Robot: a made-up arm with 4 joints.
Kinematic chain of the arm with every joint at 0, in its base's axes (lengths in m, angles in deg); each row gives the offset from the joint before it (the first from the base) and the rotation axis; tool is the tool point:
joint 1: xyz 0 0 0.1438 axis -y
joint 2: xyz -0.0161 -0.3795 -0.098 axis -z
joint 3: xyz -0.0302 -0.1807 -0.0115 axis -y
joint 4: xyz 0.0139 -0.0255 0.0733 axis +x
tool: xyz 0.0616 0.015 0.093
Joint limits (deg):
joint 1: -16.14..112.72
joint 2: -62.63..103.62
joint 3: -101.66..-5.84
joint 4: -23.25..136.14
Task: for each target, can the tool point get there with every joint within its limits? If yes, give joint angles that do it. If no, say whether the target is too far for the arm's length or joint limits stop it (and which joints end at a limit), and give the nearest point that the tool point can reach.
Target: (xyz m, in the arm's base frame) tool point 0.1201 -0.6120 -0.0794
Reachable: yes | joints 87.67 53.93 -52.79 102.91
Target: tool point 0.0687 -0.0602 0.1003
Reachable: no: joint limits stop it (at a limit: joint 2, joint 4) | nearest point 0.1676 -0.3302 0.0377 | short by 0.294 m
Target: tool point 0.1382 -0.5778 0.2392
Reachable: yes | joints 33.38 -20.84 -23.54 37.41
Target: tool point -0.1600 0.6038 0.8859
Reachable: no: too far | nearest point 0.0127 -0.3388 0.4083 | short by 1.071 m
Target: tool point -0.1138 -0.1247 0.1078
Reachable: no: joint limits stop it (at a limit: joint 2, joint 3, joint 4) | nearest point -0.3231 -0.2849 0.0416 | short by 0.272 m
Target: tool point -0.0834 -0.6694 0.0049
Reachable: yes | joints 20.57 40.49 -52.13 75.36
